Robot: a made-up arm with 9 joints.
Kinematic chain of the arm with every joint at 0, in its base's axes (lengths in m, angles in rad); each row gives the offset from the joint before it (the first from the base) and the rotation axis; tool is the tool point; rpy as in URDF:
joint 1: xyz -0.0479 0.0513 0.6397 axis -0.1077 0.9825 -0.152
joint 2: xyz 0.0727 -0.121 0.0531 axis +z
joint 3: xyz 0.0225 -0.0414 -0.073 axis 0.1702 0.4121 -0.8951
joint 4: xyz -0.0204 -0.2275 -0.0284 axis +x
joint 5: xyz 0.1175 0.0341 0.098 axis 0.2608 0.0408 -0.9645
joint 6: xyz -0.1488 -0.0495 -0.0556 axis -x
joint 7: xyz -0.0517 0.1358 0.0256 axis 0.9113 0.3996 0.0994
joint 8: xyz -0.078 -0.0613 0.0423 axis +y
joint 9: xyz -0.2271 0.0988 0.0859 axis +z
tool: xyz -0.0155 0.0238 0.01 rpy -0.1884 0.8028 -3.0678
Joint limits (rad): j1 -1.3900..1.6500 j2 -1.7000..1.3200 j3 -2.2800..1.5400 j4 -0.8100..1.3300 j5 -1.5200..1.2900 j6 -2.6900..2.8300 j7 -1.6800..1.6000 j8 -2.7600..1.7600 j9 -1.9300..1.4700
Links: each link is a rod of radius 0.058 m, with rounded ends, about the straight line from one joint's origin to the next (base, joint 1, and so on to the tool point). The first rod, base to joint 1, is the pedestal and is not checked.
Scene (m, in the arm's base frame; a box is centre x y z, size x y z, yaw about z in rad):
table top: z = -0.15
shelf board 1: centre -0 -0.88 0.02 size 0.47 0.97 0.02 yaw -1.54
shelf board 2: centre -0 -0.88 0.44 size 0.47 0.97 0.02 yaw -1.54
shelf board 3: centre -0 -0.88 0.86 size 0.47 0.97 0.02 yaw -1.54
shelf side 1: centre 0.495 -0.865 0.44 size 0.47 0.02 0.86 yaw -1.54
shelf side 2: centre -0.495 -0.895 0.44 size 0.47 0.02 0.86 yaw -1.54
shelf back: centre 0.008 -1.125 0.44 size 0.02 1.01 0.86 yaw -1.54
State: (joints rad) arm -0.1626 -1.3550 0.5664 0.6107 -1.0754 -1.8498 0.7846 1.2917 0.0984
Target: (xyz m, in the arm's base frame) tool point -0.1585 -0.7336 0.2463
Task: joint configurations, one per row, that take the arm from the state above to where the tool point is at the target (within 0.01 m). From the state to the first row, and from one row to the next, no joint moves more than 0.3 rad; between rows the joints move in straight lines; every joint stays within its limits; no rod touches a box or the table.
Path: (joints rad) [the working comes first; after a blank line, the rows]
Joints at the target: -0.4798 -0.8748 0.2252 0.7939 -1.3047 -1.9027 0.3288 0.8899 0.1409
Straight joint move there: clear.

1: -0.3212 -1.1149 0.3958 0.7023 -1.1900 -1.8762 0.5567 1.0908 0.1197
2: -0.4798 -0.8748 0.2252 0.7939 -1.3047 -1.9027 0.3288 0.8899 0.1409

